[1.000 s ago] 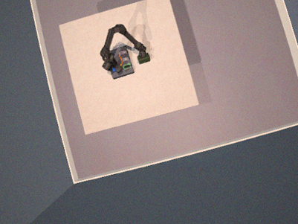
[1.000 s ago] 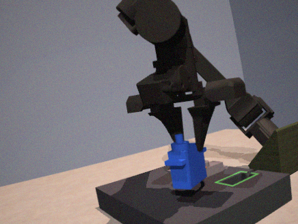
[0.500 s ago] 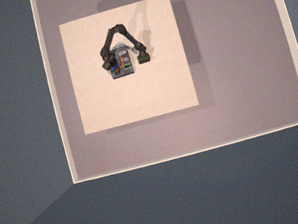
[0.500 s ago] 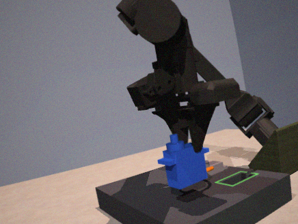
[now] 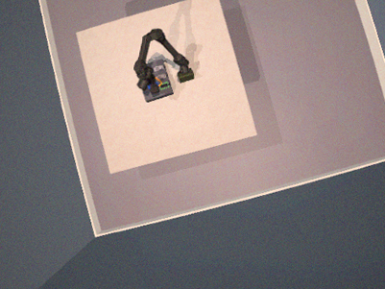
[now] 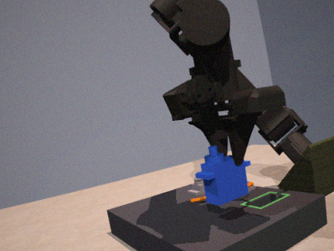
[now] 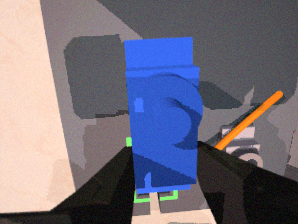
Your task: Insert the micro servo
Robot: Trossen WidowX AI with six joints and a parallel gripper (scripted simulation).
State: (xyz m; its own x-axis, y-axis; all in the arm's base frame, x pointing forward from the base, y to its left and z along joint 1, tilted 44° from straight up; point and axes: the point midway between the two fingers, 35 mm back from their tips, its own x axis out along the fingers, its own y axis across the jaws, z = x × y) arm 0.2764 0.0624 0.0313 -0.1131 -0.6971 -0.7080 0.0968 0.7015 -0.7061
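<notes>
Right now my gripper tip is 100 mm above the dark grey deck, 80 mm to the left of it and 40 mm short of it.
</notes>
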